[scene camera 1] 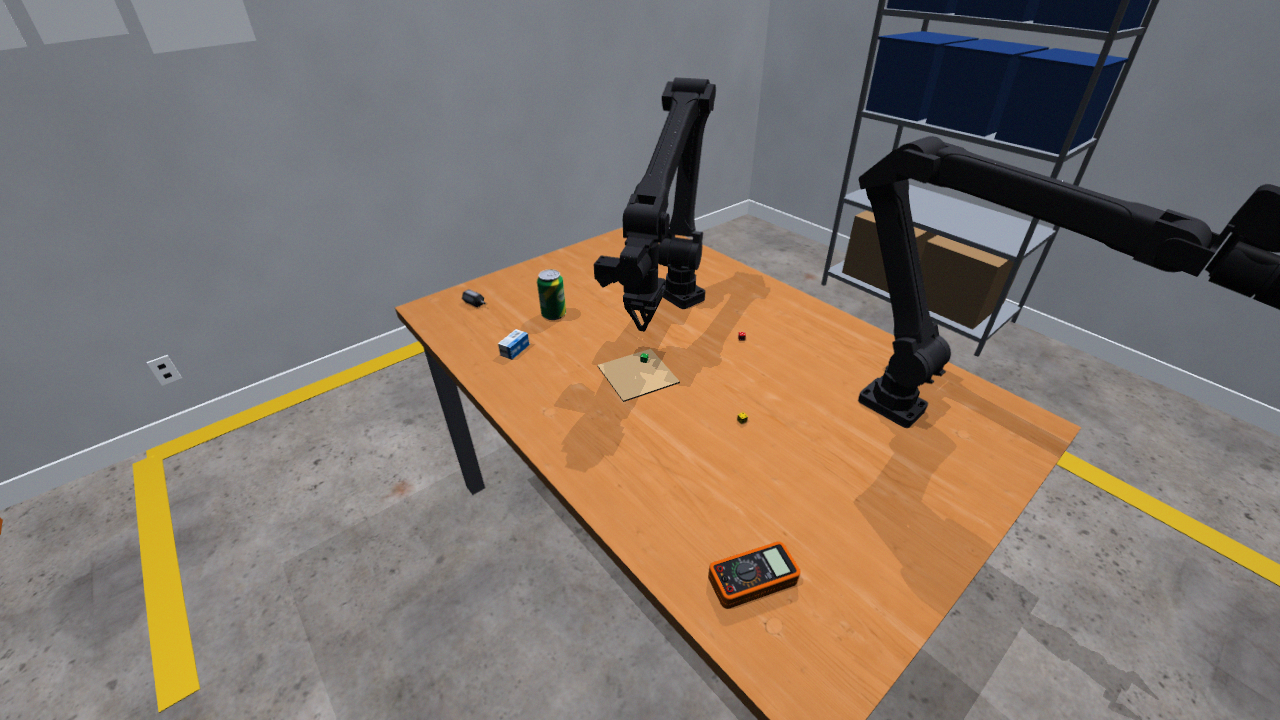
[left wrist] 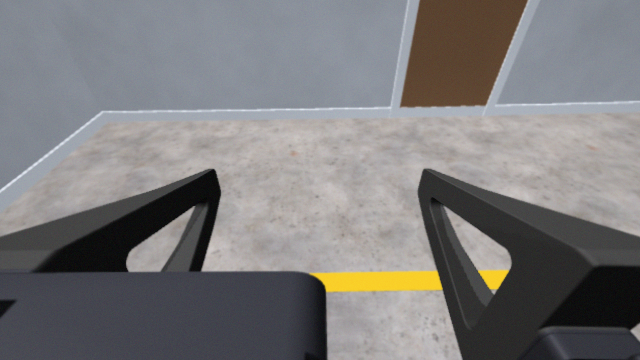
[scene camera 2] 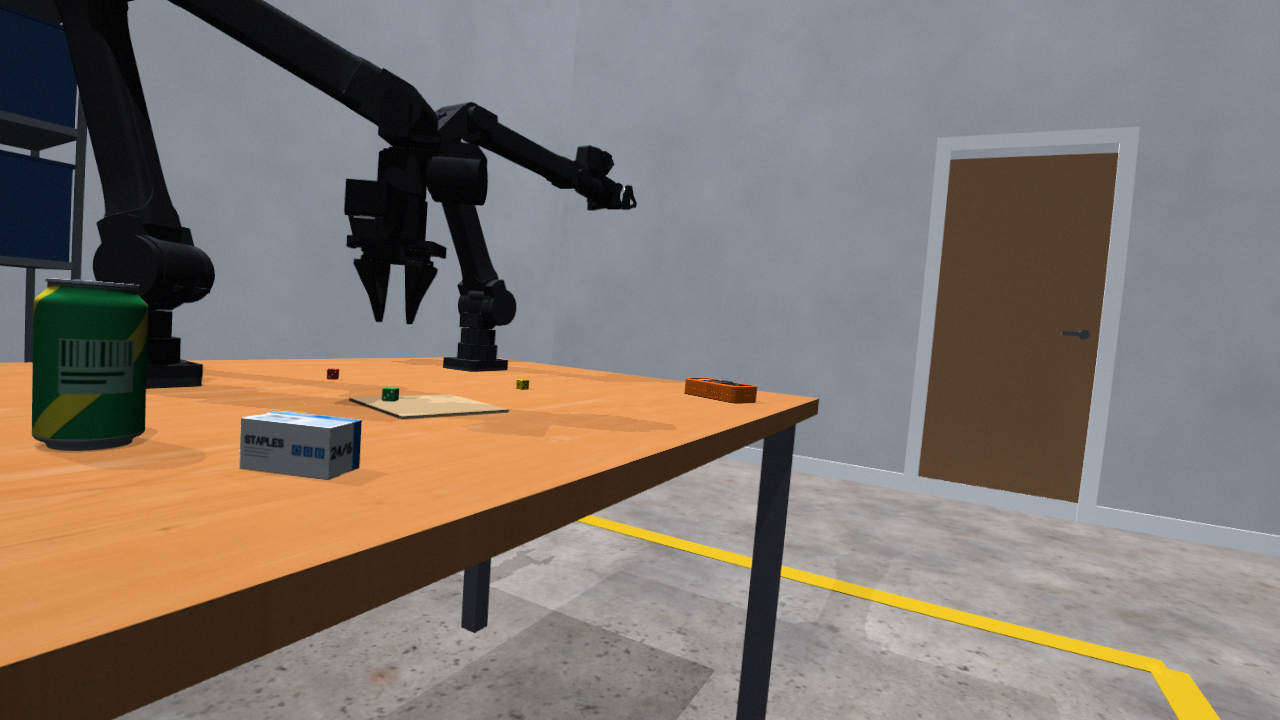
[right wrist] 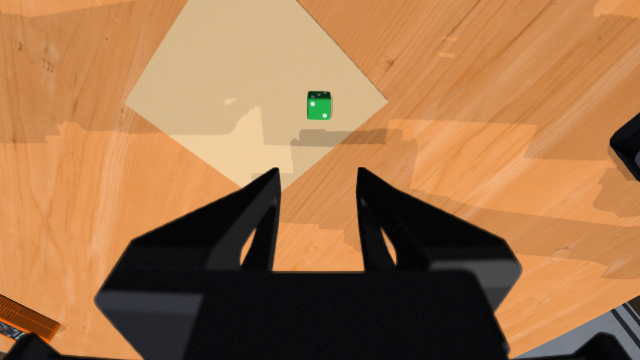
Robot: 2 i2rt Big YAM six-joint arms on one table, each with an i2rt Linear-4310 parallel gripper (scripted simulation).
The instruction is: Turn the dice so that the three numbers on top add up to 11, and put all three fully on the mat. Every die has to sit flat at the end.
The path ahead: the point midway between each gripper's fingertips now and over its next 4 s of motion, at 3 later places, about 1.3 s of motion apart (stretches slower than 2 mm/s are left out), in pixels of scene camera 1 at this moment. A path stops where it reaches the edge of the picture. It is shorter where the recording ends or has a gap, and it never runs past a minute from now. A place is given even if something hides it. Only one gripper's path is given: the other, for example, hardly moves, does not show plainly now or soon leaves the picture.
The right gripper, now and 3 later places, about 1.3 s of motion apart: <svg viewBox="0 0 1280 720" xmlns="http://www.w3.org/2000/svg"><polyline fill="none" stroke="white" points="644,326 746,392 744,407 743,412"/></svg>
